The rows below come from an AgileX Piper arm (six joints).
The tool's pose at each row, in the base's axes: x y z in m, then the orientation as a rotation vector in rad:
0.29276 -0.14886 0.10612 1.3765 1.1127 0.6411
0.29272 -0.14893 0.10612 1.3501 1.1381 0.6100
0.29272 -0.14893 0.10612 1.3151 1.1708 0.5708
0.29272 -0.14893 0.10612 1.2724 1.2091 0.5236
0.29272 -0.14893 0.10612 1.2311 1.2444 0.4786
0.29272 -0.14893 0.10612 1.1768 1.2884 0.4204
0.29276 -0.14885 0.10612 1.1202 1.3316 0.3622
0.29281 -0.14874 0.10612 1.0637 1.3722 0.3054
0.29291 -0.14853 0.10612 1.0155 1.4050 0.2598
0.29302 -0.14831 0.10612 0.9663 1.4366 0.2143
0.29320 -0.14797 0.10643 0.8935 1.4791 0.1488
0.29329 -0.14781 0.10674 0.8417 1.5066 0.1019
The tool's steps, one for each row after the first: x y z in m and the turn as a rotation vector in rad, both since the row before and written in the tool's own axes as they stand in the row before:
-0.00008 -0.00002 -0.00001 0.0003 -0.0009 -0.0419
0.00000 0.00000 0.00000 0.0000 -0.0001 -0.0541
0.00000 0.00000 0.00000 0.0000 0.0000 -0.0650
0.00000 0.00000 0.00000 0.0000 0.0000 -0.0618
0.00000 0.00000 0.00000 0.0000 0.0000 -0.0797
0.00008 0.00005 0.00000 -0.0006 0.0008 -0.0807
0.00010 0.00007 0.00000 -0.0008 0.0010 -0.0789
0.00018 0.00015 0.00000 -0.0017 0.0019 -0.0650
0.00018 0.00017 0.00000 -0.0020 0.0019 -0.0651
0.00003 0.00049 -0.00003 -0.0038 0.0020 -0.0938
-0.00014 0.00033 -0.00004 -0.0023 0.0004 -0.0661

